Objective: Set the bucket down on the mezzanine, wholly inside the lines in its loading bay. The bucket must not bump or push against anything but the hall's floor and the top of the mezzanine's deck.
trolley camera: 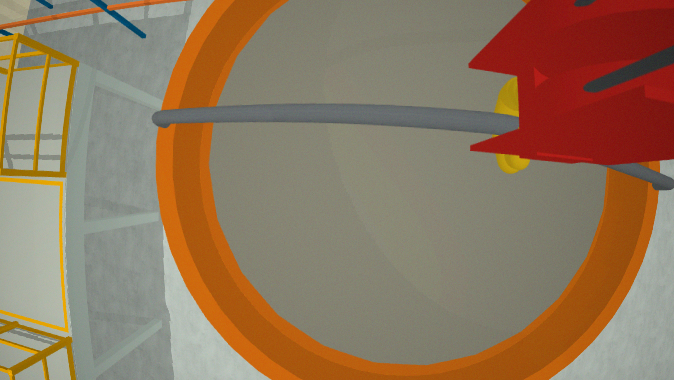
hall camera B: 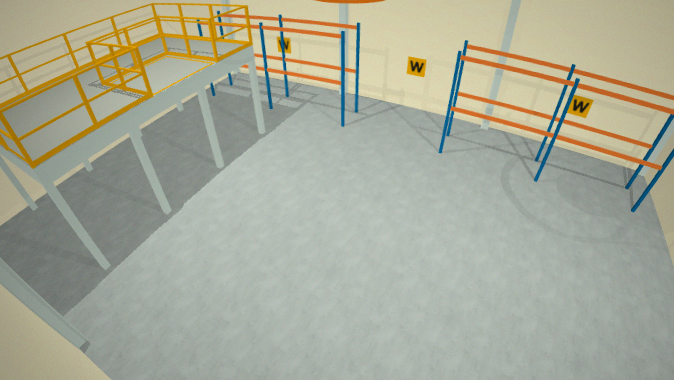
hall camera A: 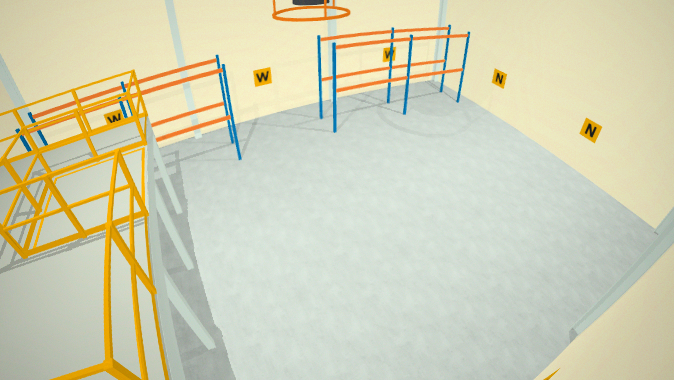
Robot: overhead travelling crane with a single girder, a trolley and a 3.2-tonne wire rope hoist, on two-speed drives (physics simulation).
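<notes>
The orange bucket (hall camera A: 311, 19) (hall camera B: 350, 1) (trolley camera: 190, 165) hangs high over the hall floor, cut off by the top of both hall views. In the trolley view its rim lies right of the mezzanine's edge beam. My gripper, the yellow hook (trolley camera: 511, 162) under the red block, is shut on the bucket's grey bail; the block partly hides it. The mezzanine (hall camera A: 55, 310) (hall camera B: 90, 143) (trolley camera: 75, 250) stands at the left. Yellow lines (hall camera A: 144, 175) (trolley camera: 64, 250) mark the loading bay on its deck, between railed stretches; the bay also shows in hall camera B.
Yellow guard rails (hall camera A: 107, 300) (hall camera B: 85, 100) (trolley camera: 70, 120) stand along the deck edge on both sides of the bay. A blue and orange rack (hall camera A: 232, 115) (hall camera B: 343, 80) stands beyond the mezzanine by the W wall. Another rack (hall camera A: 334, 90) (hall camera B: 556, 130) stands further right along that wall.
</notes>
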